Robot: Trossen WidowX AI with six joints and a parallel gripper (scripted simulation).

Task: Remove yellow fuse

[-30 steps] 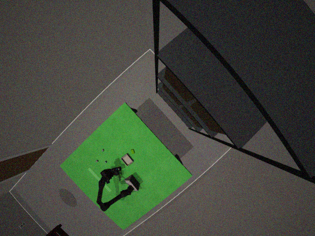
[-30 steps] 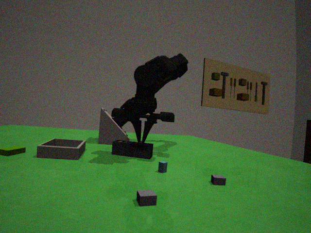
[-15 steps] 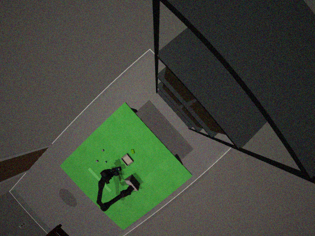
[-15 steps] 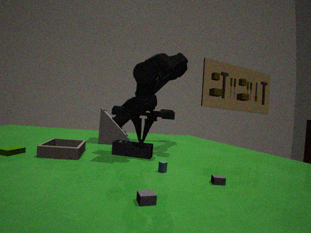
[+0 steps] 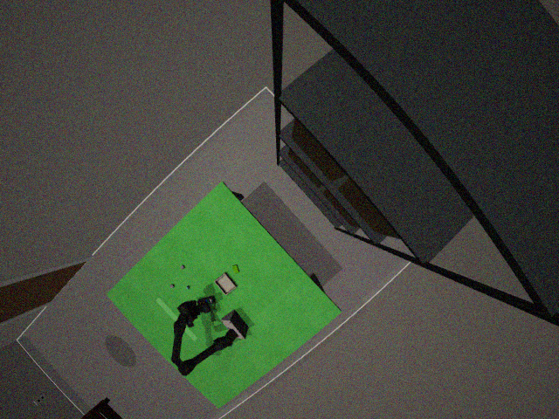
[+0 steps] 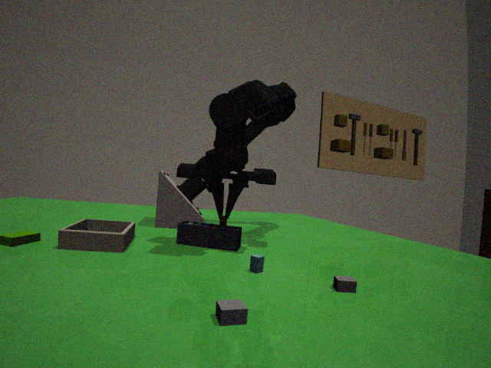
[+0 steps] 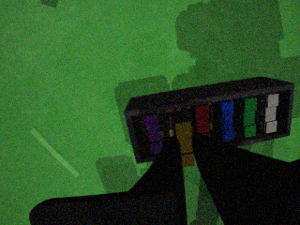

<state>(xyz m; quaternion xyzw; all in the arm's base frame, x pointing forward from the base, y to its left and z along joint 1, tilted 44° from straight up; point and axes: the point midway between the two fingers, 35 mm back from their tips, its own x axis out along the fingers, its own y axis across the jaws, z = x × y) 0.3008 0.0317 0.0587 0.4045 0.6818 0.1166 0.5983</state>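
My gripper tip is 22 cm to the left of the tray and 5 cm above it. Also, from my gripper tip: yellow fuse 1 cm below.
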